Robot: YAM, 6 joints.
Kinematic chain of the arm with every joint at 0, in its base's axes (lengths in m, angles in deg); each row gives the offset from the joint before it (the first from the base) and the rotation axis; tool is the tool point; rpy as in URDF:
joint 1: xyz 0 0 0.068 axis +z
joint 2: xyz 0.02 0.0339 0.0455 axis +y
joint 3: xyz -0.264 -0.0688 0 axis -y
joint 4: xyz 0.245 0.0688 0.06 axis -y
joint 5: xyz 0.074 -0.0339 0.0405 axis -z
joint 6: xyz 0.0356 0 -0.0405 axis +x
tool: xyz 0 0 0 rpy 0 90 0
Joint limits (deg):
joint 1: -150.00..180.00
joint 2: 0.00..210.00
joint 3: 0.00..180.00
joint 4: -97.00..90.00
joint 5: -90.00..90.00
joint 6: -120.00..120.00
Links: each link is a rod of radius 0.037 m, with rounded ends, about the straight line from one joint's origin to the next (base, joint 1, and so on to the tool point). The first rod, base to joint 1, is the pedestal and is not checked.
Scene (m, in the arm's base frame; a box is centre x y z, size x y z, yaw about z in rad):
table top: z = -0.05
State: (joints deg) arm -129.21 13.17 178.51 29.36 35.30 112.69
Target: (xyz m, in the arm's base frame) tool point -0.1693 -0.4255 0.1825
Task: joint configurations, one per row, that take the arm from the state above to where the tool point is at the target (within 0.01 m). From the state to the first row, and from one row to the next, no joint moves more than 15 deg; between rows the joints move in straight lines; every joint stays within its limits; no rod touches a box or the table.
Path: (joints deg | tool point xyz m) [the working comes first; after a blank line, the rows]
Joints at the target: -109.30 117.89 80.16 1.22 32.60 112.69
Straight joint move there: clear.

1: -126.72 26.26 166.22 25.84 34.96 112.69 | 0.3083 0.4474 0.3673
2: -124.23 39.35 153.92 22.32 34.63 112.69 | 0.2173 0.3553 0.5493
3: -121.74 52.44 141.63 18.81 34.29 112.69 | 0.1036 0.2057 0.6670
4: -119.25 65.53 129.33 15.29 33.95 112.69 | -0.0098 0.0232 0.7018
5: -116.76 78.62 117.04 11.77 33.61 112.69 | -0.1027 -0.1598 0.6512
6: -114.27 91.71 104.74 8.25 33.28 112.69 | -0.1616 -0.3108 0.5287
7: -111.79 104.80 92.45 4.74 32.94 112.69 | -0.1823 -0.4038 0.3612
8: -109.30 117.89 80.16 1.22 32.60 112.69 | -0.1693 -0.4255 0.1825

